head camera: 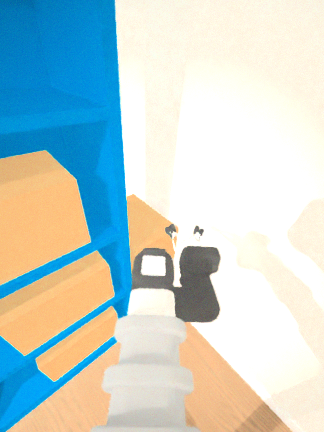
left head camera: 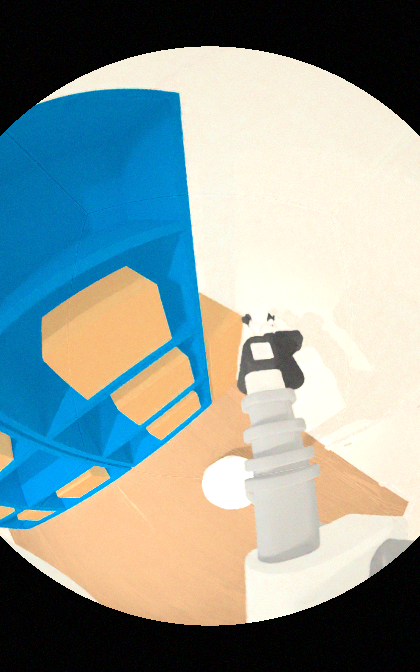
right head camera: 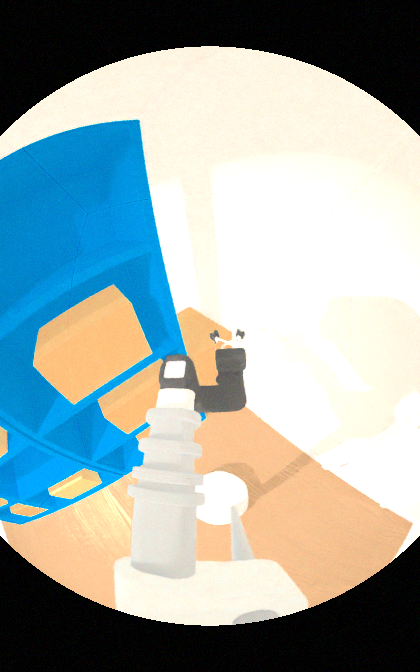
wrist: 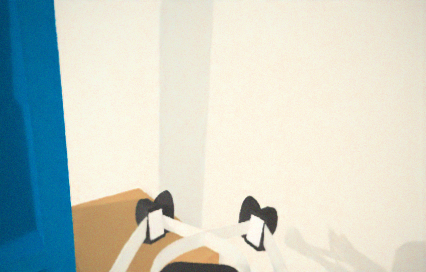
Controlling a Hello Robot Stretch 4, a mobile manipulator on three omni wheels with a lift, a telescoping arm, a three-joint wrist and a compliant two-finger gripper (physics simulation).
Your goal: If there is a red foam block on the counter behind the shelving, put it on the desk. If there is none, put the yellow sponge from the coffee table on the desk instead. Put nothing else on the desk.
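Frame: origin at the robot's base, x ahead, y left, z up, level; millimetres.
Seen in the pictures: gripper, fingertip midpoint: (head camera: 183,227) (wrist: 207,209).
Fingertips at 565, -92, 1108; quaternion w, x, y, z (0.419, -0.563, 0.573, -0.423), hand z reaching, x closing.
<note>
A point is followed by its place in that frame, as x, y, z.
The tall blue shelving (head camera: 107,175) @(722, 175, 1196) (left head camera: 150,175) (right head camera: 125,200) (wrist: 50,150) @(694, 126, 1111) stands at the left. Behind its right edge, against the wall, is the tan counter (head camera: 147,225) @(936, 42, 783) (left head camera: 217,335) (right head camera: 195,330) (wrist: 110,225) @(1015, 176, 783); the shelving hides part of it. No red block shows on the visible part of its top. My gripper (head camera: 185,231) @(565, -92, 1108) (left head camera: 258,318) (right head camera: 228,335) (wrist: 207,209) @(565, -92, 1108) is open and empty at the end of the extended arm, beside the counter's right part in the views; its height above the top is hard to tell. The desk, coffee table and yellow sponge do not show.
Tan boxes (head camera: 40,220) @(534, 337, 1137) (left head camera: 105,335) (right head camera: 95,345) fill several shelf compartments. A pale wall (head camera: 240,125) @(808, -274, 1369) (wrist: 310,100) @(817, -265, 1188) rises behind the counter and to its right. My white round base (left head camera: 225,482) (right head camera: 222,497) stands on the wooden floor (left head camera: 175,540) (right head camera: 320,520).
</note>
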